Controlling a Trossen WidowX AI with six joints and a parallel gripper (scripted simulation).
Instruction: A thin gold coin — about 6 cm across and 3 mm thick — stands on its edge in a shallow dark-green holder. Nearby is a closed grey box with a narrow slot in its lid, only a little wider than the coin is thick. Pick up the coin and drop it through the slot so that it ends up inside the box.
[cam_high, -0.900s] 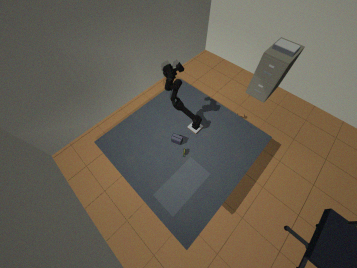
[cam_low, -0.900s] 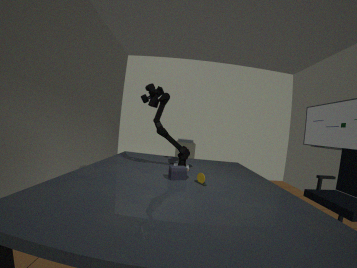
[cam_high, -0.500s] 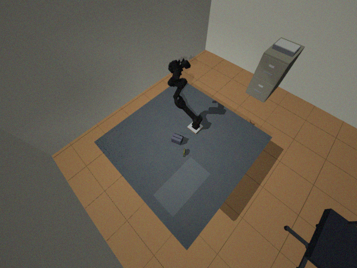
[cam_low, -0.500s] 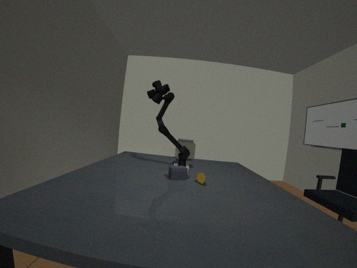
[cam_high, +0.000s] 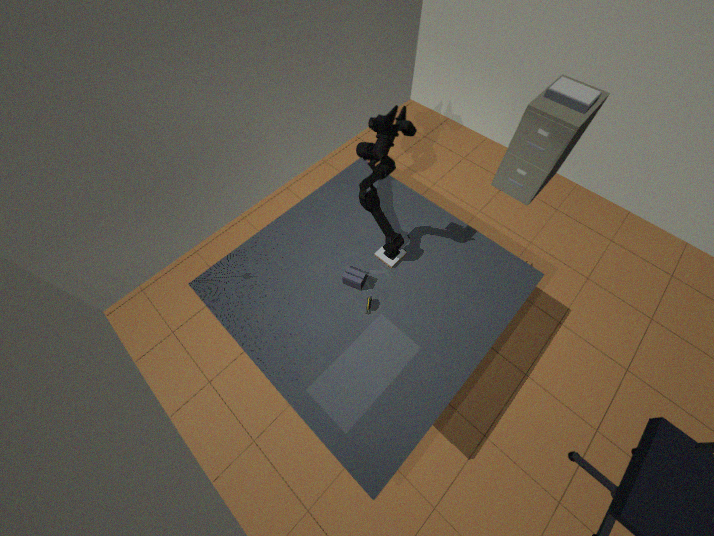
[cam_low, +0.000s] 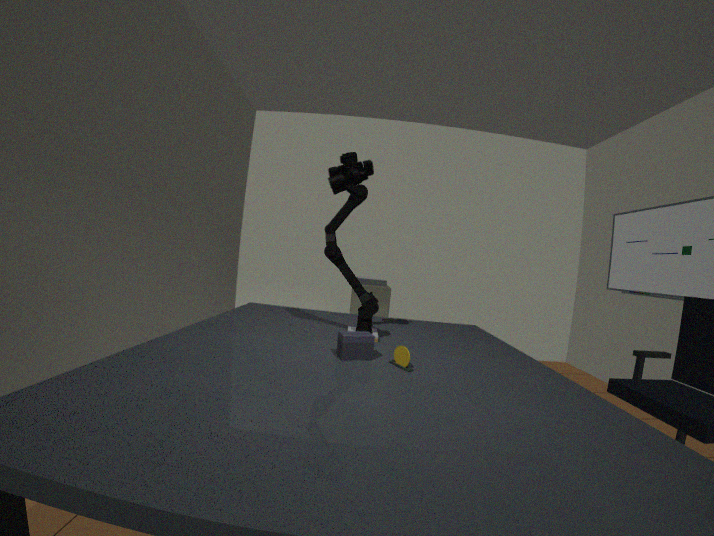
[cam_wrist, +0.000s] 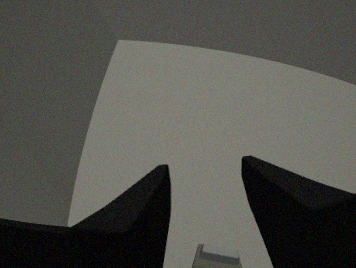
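Right now my gripper tip is 440 mm short of the gold coin, 240 mm to the right of it and 680 mm above it.
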